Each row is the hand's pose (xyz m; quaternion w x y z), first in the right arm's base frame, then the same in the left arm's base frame.
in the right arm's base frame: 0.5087 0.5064 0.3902 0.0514 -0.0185 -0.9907 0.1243
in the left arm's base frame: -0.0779 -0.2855 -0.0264 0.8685 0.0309 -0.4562 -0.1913
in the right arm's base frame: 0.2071 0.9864 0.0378 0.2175 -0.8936 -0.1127 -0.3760
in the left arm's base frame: 0.0308 0.1451 0.4719 0.4033 -0.6884 0.2985 0.5238
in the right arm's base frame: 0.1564 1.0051 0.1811 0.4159 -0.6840 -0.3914 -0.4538
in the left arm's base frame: 0.1689 0.0877 0.4387 0.6690 -0.6241 0.3370 0.2224
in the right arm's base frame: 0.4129 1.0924 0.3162 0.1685 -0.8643 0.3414 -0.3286
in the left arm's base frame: 0.2089 0.2046 0.1623 0.0040 0.6120 -0.4571 -0.6453
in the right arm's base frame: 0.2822 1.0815 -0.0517 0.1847 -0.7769 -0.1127 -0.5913
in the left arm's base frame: -0.0183 0.2875 0.4690 0.3401 -0.8222 0.3186 0.3269
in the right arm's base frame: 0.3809 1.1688 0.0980 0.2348 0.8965 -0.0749 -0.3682
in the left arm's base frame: 0.0981 0.3408 0.3161 0.0920 -0.1712 -0.1878 0.9628
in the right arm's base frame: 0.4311 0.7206 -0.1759 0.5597 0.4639 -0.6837 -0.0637
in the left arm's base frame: -0.3594 0.0834 0.3699 0.7094 0.2597 0.1260 -0.6430
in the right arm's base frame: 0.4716 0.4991 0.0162 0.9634 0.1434 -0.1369 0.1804
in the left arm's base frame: -0.3466 -0.1628 0.2062 0.5460 0.4623 0.6831 -0.1468
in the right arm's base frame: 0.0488 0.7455 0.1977 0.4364 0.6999 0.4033 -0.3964
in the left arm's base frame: 0.0919 -0.1784 0.4888 0.3475 -0.1456 -0.6054 0.7011
